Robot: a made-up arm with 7 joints.
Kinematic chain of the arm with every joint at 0, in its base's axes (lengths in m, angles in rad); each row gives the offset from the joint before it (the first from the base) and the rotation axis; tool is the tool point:
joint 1: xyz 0 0 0 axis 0 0.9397 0.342
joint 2: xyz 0 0 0 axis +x
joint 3: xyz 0 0 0 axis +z
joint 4: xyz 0.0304 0 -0.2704 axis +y
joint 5: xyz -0.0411 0 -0.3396 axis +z
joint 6: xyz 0 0 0 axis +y
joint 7: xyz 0 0 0 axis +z
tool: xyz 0 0 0
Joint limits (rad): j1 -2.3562..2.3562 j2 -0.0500..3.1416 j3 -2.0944..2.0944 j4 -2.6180..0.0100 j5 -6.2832..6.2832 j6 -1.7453..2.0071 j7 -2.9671..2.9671
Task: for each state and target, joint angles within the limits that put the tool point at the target. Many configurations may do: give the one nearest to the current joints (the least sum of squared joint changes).
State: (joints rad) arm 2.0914 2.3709 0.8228 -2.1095 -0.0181 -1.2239 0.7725
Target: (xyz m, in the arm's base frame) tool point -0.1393 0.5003 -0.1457
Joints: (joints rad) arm 2.3562 1.9217 0.3585 -1.2369 -0.0181 -1.2239 0.7725
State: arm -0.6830 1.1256 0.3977 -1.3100 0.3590 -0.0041 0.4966
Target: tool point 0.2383 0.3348 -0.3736
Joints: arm 0.1705 0.6529 0.1677 -1.1208 0.3590 -0.0041 0.4966
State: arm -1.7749 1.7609 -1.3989 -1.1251 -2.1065 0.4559 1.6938
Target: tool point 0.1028 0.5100 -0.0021
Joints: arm -1.3959 2.3459 -2.0265 -1.3613 -2.1065 0.4559 1.6938
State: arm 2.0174 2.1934 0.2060 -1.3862 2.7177 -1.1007 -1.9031
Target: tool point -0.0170 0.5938 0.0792
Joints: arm 1.9625 1.6832 0.9343 -0.6765 2.7177 -1.1007 -1.9031
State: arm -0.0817 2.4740 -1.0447 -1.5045 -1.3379 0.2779 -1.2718
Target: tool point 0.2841 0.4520 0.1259
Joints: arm -0.2054 2.1190 -0.5974 -1.1723 -1.3379 0.2779 -1.2718
